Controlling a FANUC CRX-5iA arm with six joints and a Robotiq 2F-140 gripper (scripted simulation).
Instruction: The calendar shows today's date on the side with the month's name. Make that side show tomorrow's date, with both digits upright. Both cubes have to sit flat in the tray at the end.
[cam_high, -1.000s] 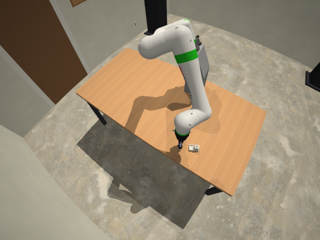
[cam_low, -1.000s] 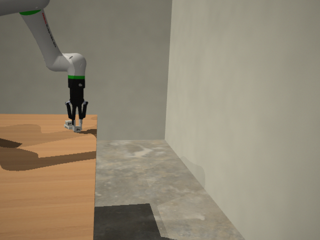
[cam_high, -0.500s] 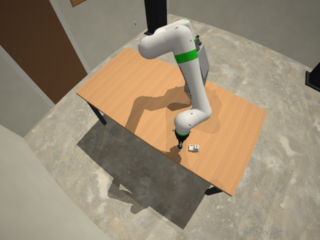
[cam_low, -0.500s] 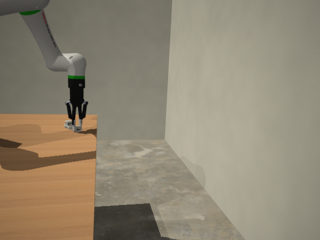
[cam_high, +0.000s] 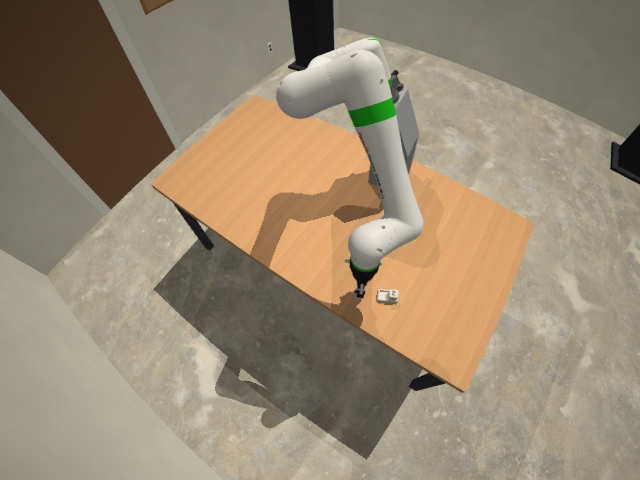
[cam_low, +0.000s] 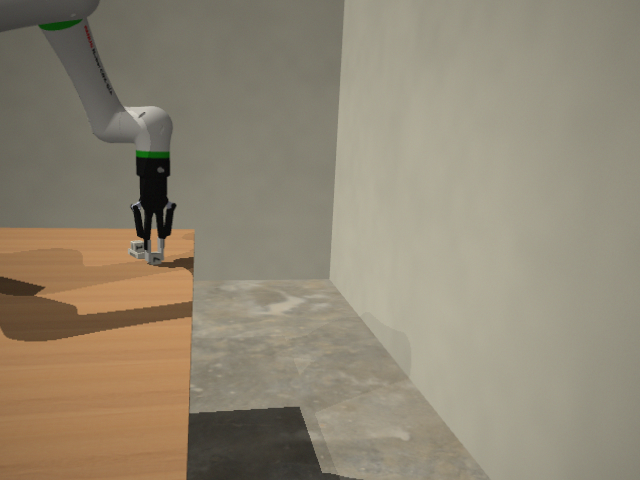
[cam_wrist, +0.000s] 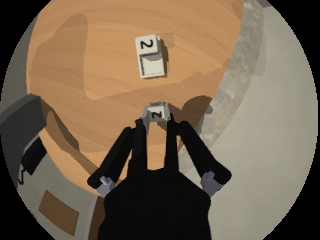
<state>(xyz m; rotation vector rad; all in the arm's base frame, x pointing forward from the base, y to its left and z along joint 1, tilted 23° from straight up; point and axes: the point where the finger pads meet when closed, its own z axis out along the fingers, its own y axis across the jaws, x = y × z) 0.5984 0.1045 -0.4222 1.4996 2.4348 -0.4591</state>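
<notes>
Right now my hand is 10 cm to the right of the calendar tray, 5 cm past it and 3 cm above it. The rest, counted from my hand: white date cube: 3 cm below.
</notes>
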